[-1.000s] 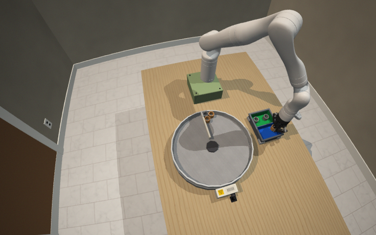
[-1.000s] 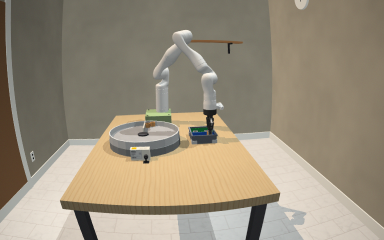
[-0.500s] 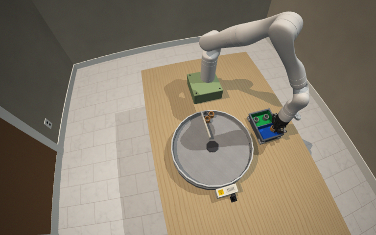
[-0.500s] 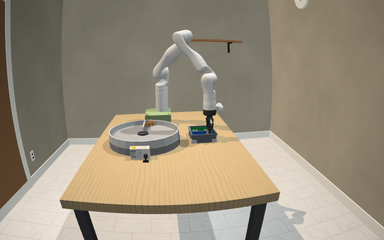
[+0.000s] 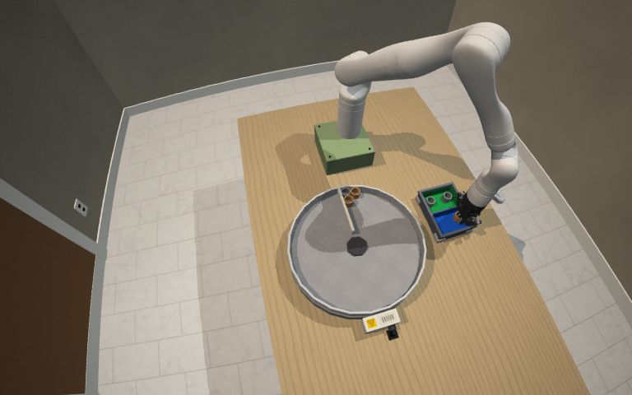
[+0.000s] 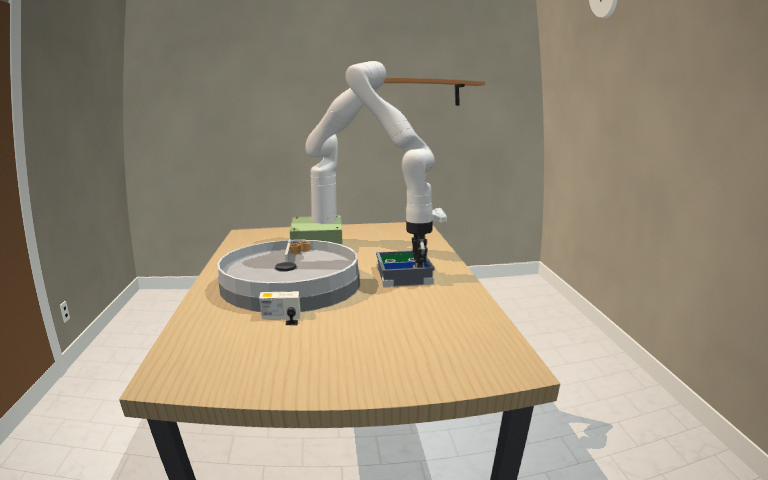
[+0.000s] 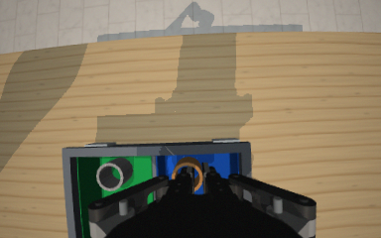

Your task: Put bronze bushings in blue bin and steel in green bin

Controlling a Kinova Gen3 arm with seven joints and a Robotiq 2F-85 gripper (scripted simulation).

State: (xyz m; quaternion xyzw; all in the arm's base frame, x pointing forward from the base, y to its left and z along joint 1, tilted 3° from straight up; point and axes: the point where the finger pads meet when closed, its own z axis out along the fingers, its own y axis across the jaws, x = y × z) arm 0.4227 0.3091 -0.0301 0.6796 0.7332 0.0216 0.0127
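Right now the blue bin is 4 cm to the right of my hand, 4 cm behind it and 1 cm below it. The rest, counted from my hand: turntable 39 cm to the right, 3 cm ahead, 2 cm above.
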